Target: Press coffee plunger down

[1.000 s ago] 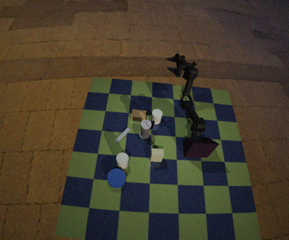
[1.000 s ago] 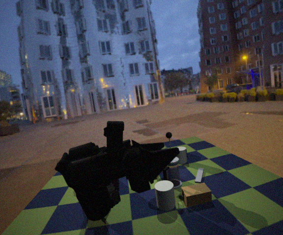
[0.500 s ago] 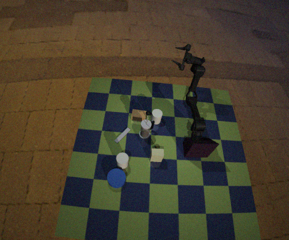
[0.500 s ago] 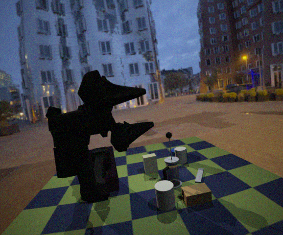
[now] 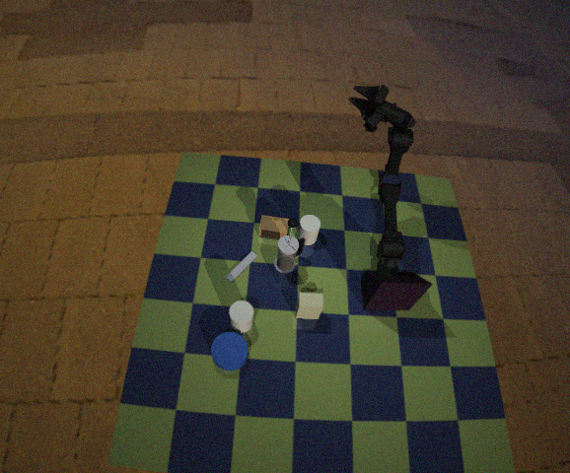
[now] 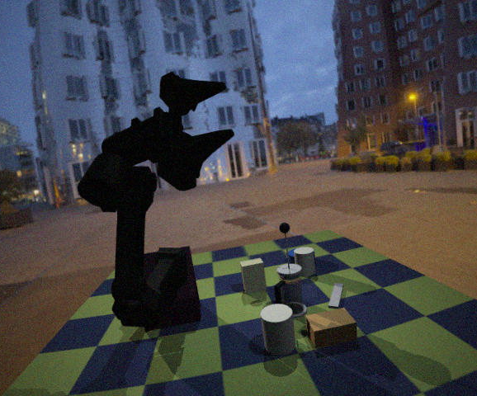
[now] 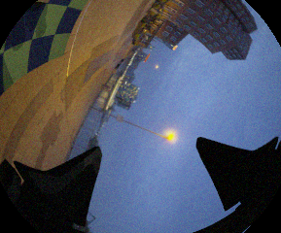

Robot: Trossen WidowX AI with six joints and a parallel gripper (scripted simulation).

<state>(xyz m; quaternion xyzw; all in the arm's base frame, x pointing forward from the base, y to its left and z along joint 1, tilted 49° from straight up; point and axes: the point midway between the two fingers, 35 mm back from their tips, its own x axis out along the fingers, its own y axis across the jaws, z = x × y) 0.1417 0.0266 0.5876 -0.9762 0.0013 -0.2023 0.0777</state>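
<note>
Right now the coffee press is 410 mm below my gripper tip, 340 mm to the left of it and 130 mm ahead of it. Round my gripper tip: blue disc: 710 mm to the left, 530 mm below, 300 mm ahead; then flat grey bar: 540 mm below, 380 mm to the left, 310 mm ahead; then cardboard box: 520 mm below, 200 mm to the left, 200 mm ahead.
</note>
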